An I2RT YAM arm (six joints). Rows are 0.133 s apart.
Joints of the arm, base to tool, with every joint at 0 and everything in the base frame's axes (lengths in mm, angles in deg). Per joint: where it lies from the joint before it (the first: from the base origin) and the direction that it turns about. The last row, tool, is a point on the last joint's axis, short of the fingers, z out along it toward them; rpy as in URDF.
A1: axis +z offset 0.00 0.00 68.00
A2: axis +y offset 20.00 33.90 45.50
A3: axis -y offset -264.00 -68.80 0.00
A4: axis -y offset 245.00 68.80 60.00
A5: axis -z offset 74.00 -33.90 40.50
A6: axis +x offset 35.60 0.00 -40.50
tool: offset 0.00 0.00 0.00 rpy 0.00 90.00 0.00
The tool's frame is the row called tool.
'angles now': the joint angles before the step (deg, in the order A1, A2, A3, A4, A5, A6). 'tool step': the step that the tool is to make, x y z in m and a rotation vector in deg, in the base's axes. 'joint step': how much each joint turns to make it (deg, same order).
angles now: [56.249, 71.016, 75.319, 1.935, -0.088, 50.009]
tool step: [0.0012, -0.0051, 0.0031, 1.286, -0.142, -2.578]
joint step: [-0.516, -0.610, -0.163, 0.693, 2.119, 0.353]
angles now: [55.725, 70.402, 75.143, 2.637, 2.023, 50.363]
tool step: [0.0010, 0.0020, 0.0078, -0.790, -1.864, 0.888]
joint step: [-0.095, 0.969, 2.290, -0.878, -1.237, -1.838]
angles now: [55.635, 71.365, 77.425, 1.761, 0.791, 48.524]
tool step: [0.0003, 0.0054, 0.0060, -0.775, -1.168, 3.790]
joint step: [0.080, 1.406, 2.377, -0.970, -3.866, -0.884]
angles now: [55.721, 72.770, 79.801, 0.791, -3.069, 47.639]
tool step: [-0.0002, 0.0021, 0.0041, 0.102, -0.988, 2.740]
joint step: [-0.090, 0.622, 1.139, 0.096, -2.909, -0.352]
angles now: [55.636, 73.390, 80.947, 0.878, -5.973, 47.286]
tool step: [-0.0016, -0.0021, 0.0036, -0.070, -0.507, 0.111]
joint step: [0.006, -0.258, 0.623, -0.699, -0.172, -0.440]
